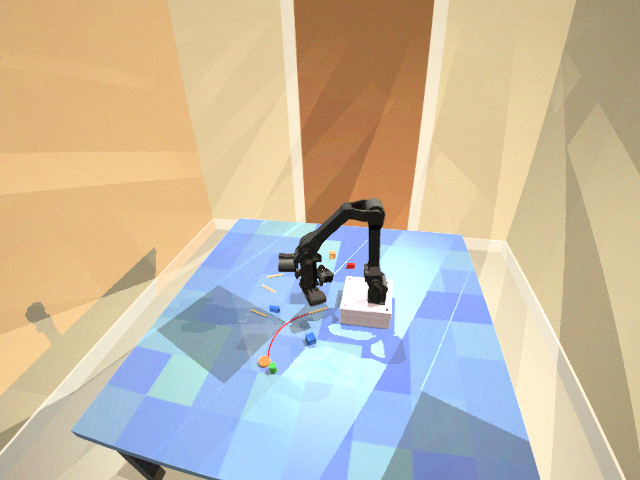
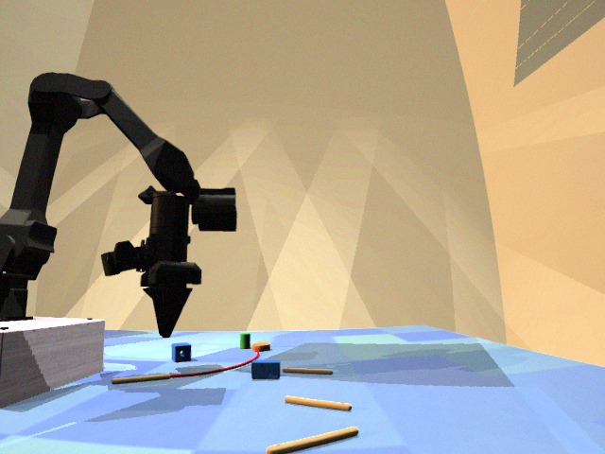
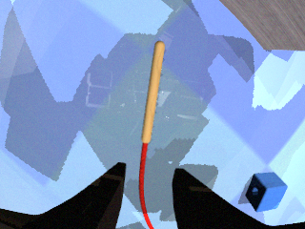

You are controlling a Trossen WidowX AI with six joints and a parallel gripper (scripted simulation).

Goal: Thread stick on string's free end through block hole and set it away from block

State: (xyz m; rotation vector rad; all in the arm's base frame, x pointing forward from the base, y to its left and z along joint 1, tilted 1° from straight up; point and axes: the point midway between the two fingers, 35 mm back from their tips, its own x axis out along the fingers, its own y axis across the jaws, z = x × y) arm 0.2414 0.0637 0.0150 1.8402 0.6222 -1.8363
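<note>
My gripper tip is 6 cm above the thin wooden stick, 1 cm to the left of it and 1 cm past it. Also, from my gripper tip: blue brick (14 cm ahead, 5 cm below, 3 cm to the left); then green cylinder (28 cm to the left, 4 cm below, 4 cm ahead); then round button (26 cm to the left, 8 cm ahead, 5 cm below).
</note>
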